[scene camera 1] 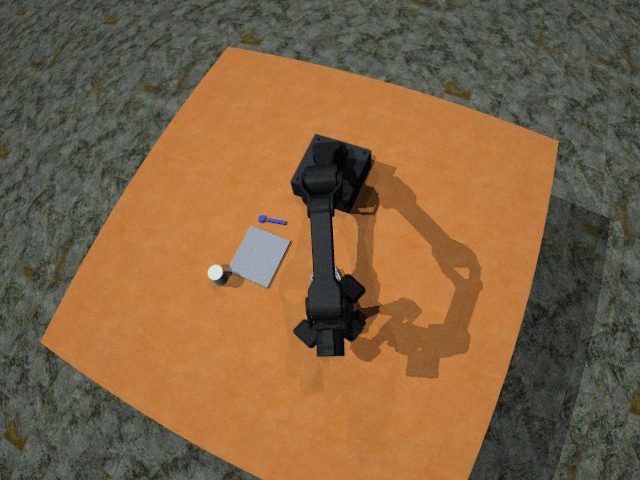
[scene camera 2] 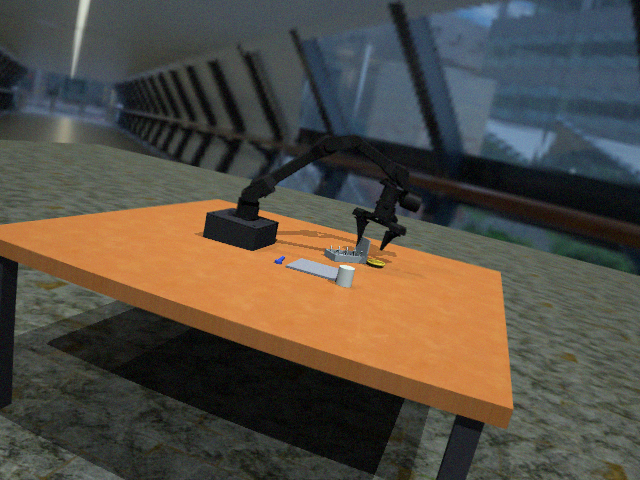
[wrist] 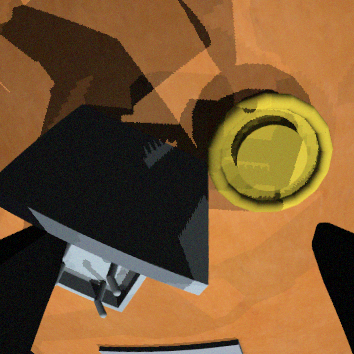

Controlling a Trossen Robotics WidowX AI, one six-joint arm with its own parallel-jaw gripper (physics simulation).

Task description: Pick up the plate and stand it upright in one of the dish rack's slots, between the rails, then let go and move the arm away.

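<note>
The yellow round plate (scene camera 2: 376,263) (wrist: 270,150) lies flat on the table beside the tall end wall of the grey dish rack (scene camera 2: 347,258) (wrist: 110,175). Several short rails rise from the rack's tray; the wrist view shows its end wall large and dark, with part of the tray and rails below it. In scene camera 1 the arm hides the plate and nearly all of the rack. My gripper (scene camera 2: 370,246) (wrist: 194,235) is open and empty, pointing down above the rack's end wall and the plate. In the wrist view the plate is above and left of the right finger.
A flat grey board (scene camera 1: 260,256) (scene camera 2: 312,268) lies on the orange table (scene camera 1: 155,206) near the rack. A white cylinder (scene camera 1: 217,275) (scene camera 2: 345,276) stands at its corner, and a blue spoon-like object (scene camera 1: 276,221) (scene camera 2: 279,259) lies beside its other end.
</note>
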